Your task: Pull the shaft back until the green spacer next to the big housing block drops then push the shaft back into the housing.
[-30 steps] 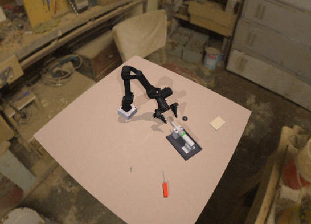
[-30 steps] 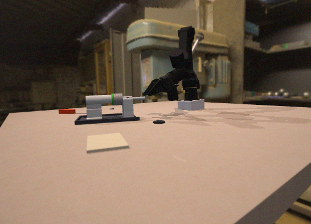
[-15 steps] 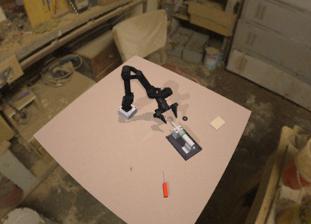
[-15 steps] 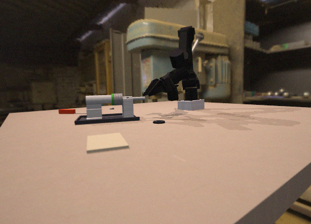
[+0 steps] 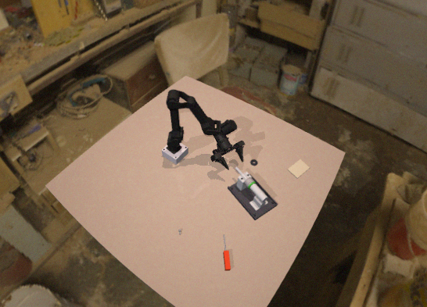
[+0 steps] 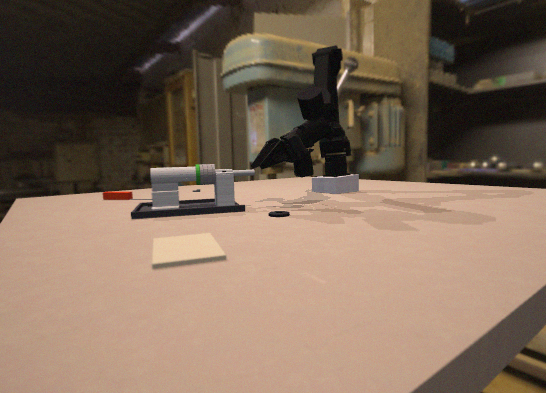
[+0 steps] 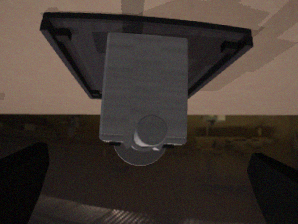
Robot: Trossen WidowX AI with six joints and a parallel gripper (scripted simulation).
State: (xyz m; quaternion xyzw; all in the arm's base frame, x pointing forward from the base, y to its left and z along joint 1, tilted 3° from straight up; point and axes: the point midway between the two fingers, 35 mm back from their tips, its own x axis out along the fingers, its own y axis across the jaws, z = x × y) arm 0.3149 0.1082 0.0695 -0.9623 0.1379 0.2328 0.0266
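Right now my gripper tip is 100 mm short of the grey shaft, 30 mm to the left of it and 10 mm above it. Also, from my gripper tip: tan square pad: 280 mm to the left, 260 mm ahead, 90 mm below; black washer: 150 mm to the left, 90 mm below, 30 mm ahead; green spacer: 130 mm ahead, 40 mm to the right, 10 mm below.
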